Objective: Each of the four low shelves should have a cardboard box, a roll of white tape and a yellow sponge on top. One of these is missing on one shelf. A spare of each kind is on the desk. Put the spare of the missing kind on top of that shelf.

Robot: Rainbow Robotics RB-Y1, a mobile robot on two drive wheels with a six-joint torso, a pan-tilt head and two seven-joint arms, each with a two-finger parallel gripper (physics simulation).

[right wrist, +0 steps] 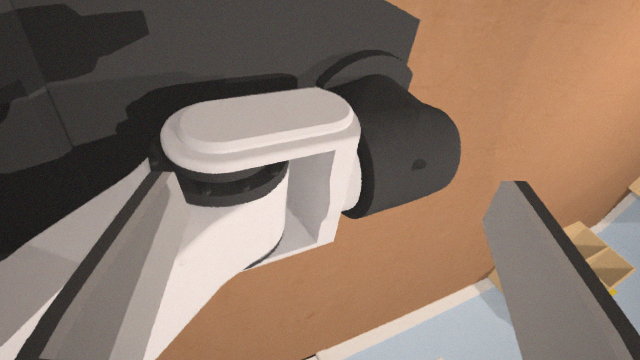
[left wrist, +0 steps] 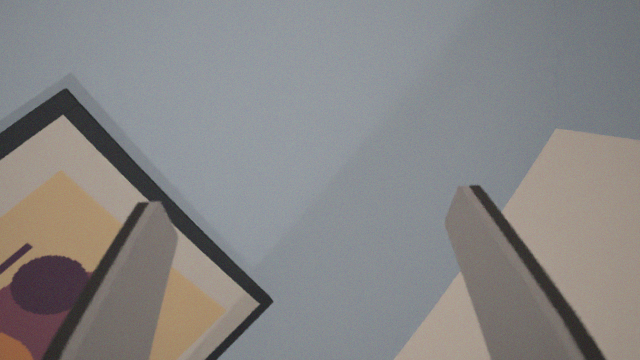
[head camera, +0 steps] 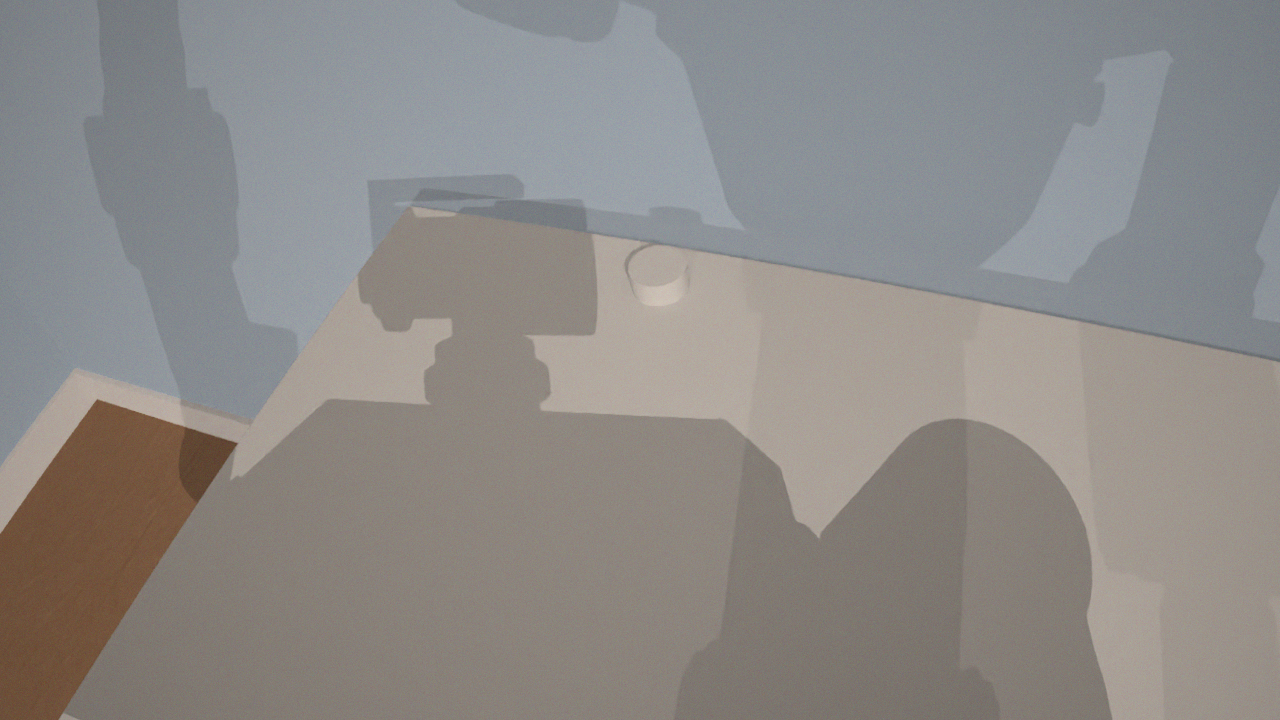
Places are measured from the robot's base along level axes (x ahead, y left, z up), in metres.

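Pixels of known places: left gripper, fingertip midpoint: [left wrist: 311, 212]; right gripper, fingertip midpoint: [right wrist: 336, 197].
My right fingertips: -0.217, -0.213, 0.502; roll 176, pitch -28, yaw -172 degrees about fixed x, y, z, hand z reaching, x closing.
Behind a point stands the place of what it marks, as x, y, z.
A white roll of tape [head camera: 657, 275] {0.833, 0.201, 0.745} lies on the pale desk top [head camera: 832, 358] {0.776, 0.050, 0.721}, near the edge by the wall, in the head camera view. The spare box and spare sponge do not show there. My left gripper [left wrist: 311, 212] {0.607, 0.373, 1.469} is open and empty, in front of the wall. My right gripper [right wrist: 336, 197] {-0.217, -0.213, 0.502} is open and empty, above my own arm and base. A low wooden shelf [right wrist: 611, 267] {-3.605, 1.978, 0.478} shows in part behind its right finger, with a small yellow patch [right wrist: 613, 291] {-3.327, 1.959, 0.635} at its edge. What else that shelf bears is hidden.
A dark-framed picture [left wrist: 210, 242] {0.930, 0.274, 1.651} hangs on the blue-grey wall [left wrist: 280, 125] {0.979, 0.469, 1.590}. A pale flat surface [left wrist: 590, 200] {0.833, 1.271, 2.438} shows at the right of the left wrist view. Brown floor [head camera: 80, 519] {0.833, 1.457, 0.002} with a white baseboard [head camera: 44, 443] {0.963, 1.625, 0.044} lies left of the desk. Robot shadows cover much of the desk.
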